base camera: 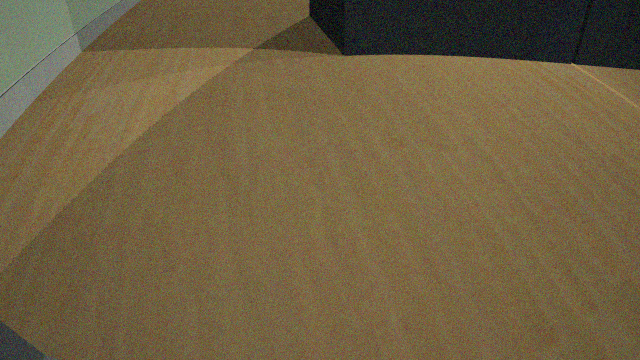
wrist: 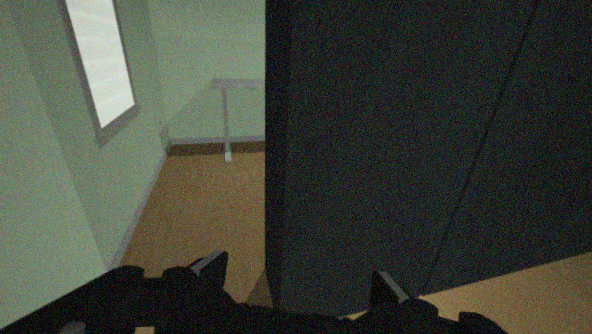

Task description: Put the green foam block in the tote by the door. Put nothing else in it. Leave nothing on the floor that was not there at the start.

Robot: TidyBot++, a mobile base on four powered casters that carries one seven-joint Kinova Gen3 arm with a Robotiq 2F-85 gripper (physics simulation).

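My gripper (wrist: 297,278), visible. Desk (wrist: 217,83), likewise.
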